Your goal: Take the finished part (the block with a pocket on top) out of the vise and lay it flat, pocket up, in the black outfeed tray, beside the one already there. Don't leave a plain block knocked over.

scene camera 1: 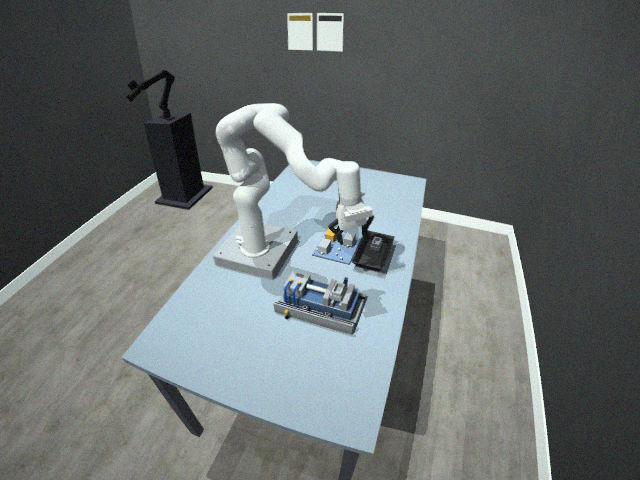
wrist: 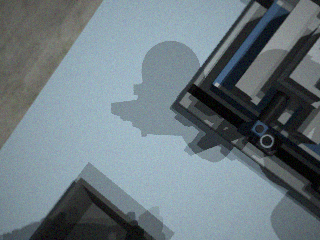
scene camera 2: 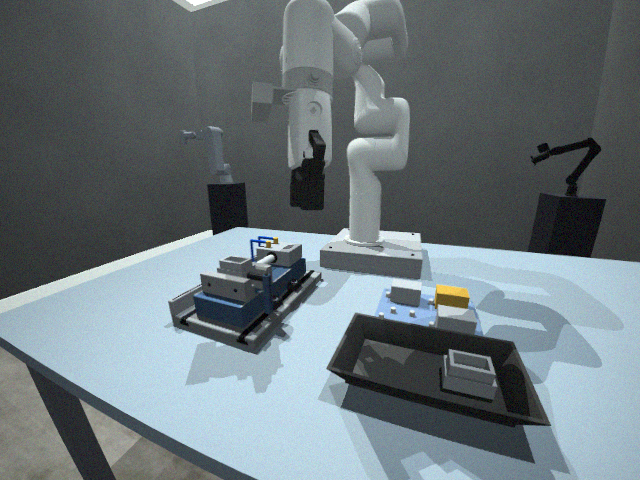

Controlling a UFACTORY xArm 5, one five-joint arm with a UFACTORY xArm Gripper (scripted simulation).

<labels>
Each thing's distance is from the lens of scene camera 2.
blue fixture plate (scene camera 2: 424, 313): 0.55 m
</labels>
